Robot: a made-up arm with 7 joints.
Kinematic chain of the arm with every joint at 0, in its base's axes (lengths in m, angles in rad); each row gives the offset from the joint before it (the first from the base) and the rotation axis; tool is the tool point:
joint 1: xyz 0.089 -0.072 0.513 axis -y
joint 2: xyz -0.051 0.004 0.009 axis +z
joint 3: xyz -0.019 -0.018 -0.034 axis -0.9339 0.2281 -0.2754
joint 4: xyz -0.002 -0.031 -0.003 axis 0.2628 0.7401 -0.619
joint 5: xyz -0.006 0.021 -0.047 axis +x
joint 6: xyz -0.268 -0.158 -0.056 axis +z
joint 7: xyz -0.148 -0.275 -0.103 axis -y
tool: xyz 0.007 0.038 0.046
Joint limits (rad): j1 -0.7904..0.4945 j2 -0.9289..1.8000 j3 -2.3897..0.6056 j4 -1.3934..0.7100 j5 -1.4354..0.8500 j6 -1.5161..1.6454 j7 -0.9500..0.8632
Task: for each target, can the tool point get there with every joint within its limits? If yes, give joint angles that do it. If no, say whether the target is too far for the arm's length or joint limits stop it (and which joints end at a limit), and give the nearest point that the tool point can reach.
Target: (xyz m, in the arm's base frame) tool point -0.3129 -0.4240 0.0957
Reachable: yes | joints 0.1311 0.4218 -1.0575 0.4404 0.0510 -0.3898 0.0548
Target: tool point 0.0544 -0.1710 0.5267
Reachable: no: joint limits stop it (at a limit: joint 1, joint 5, joint 6) | nearest point 0.0474 -0.2977 0.6097 | short by 0.152 m
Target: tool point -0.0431 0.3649 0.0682
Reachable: yes | joints 0.1797 0.1820 -1.9616 -0.3124 0.3544 -0.1386 -0.5038
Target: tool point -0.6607 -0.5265 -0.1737
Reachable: no: too far | nearest point -0.4123 -0.3660 0.0538 | short by 0.373 m
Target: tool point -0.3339 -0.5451 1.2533
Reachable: no: too far | nearest point -0.2421 -0.4108 1.0381 | short by 0.270 m
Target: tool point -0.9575 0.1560 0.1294
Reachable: no: too far | nearest point -0.5966 0.0682 0.2617 | short by 0.394 m
